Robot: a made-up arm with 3 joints. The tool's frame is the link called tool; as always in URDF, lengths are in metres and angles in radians. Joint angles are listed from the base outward.
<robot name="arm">
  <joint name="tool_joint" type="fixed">
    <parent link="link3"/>
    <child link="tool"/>
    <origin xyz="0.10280 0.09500 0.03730" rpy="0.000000 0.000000 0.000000"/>
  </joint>
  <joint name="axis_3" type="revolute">
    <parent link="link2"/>
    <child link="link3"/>
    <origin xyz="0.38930 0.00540 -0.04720" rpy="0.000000 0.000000 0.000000"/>
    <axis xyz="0 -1 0"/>
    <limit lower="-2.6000" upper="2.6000"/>
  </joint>
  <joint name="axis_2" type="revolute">
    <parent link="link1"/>
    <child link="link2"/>
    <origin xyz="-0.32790 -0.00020 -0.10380" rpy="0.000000 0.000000 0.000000"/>
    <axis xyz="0 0 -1"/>
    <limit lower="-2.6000" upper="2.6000"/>
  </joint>
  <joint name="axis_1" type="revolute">
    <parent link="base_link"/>
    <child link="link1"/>
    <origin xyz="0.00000 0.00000 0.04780" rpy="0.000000 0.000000 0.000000"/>
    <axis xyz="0 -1 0"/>
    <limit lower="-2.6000" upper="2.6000"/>
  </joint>
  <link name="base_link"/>
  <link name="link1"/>
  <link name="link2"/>
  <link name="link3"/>
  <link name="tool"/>
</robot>
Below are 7 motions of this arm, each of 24 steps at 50 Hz.
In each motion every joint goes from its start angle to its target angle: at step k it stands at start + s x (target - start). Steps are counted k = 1, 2, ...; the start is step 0. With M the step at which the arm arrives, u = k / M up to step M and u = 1 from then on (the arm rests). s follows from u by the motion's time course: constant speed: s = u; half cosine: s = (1 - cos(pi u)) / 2; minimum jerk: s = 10 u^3 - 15 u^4 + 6 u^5.
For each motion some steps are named. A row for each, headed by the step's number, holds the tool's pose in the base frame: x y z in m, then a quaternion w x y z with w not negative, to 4 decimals.
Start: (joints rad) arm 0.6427 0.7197 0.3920
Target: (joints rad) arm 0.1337 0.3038 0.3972
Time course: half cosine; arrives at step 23
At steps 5, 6, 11, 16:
5: 0.1278 -0.2147 0.0399 0.8332 0.0318 -0.4435 -0.3287
6: 0.1310 -0.2063 0.0391 0.8412 0.0271 -0.4351 -0.3199
11: 0.1488 -0.1493 0.0278 0.8894 0.0014 -0.3760 -0.2599
16: 0.1588 -0.0868 0.0077 0.9315 -0.0150 -0.3074 -0.1941

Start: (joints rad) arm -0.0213 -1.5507 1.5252
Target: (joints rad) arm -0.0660 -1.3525 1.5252
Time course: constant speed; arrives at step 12
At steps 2, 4, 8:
2: -0.4104 0.3614 0.0130 0.5318 0.4824 -0.4937 0.4906
4: -0.3987 0.3638 0.0156 0.5419 0.4758 -0.4993 0.4802
8: -0.3749 0.3676 0.0203 0.5619 0.4618 -0.5100 0.4593

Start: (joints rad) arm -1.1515 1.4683 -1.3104
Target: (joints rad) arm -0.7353 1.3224 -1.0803
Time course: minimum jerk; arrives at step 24
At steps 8, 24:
8: -0.2892 -0.4389 0.0793 0.2984 0.0651 0.6909 -0.6553
24: -0.2355 -0.4317 -0.0413 0.4858 0.1054 0.6221 -0.6050

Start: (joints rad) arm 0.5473 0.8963 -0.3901
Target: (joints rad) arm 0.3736 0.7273 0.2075
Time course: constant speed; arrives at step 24
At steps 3, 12, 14, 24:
3: 0.1334 -0.3186 -0.0453 0.9008 0.1730 -0.0950 -0.3868
12: 0.1315 -0.2903 -0.0245 0.9031 0.1076 -0.1686 -0.3799
14: 0.1309 -0.2834 -0.0204 0.9027 0.0937 -0.1851 -0.3769
24: 0.1263 -0.2458 -0.0029 0.8954 0.0295 -0.2677 -0.3545

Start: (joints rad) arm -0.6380 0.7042 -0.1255
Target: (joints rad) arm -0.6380 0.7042 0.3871
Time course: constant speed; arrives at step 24
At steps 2, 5, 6, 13, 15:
2: 0.0189 -0.2440 -0.1185 0.8784 -0.0945 0.3310 -0.3317
5: 0.0216 -0.2427 -0.1122 0.8885 -0.1051 0.3027 -0.3285
6: 0.0225 -0.2422 -0.1101 0.8917 -0.1086 0.2932 -0.3273
13: 0.0272 -0.2379 -0.0951 0.9111 -0.1327 0.2258 -0.3183
15: 0.0282 -0.2363 -0.0907 0.9157 -0.1395 0.2063 -0.3154

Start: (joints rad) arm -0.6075 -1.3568 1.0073
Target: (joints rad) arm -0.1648 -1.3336 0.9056
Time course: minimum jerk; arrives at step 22
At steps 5, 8, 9, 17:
5: -0.3077 0.4253 0.1930 0.7614 0.4432 -0.1653 0.4432
8: -0.3164 0.4272 0.1672 0.7574 0.4204 -0.1883 0.4628
9: -0.3195 0.4280 0.1559 0.7554 0.4102 -0.1983 0.4709
17: -0.3298 0.4341 0.0671 0.7358 0.3275 -0.2741 0.5255

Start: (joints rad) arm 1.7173 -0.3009 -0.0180
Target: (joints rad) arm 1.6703 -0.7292 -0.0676
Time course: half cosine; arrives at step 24
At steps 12, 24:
12: 0.1108 0.3303 0.1141 0.6558 -0.1944 -0.7107 0.1646
24: 0.1227 0.4041 0.0338 0.6500 -0.2723 -0.6711 0.2302

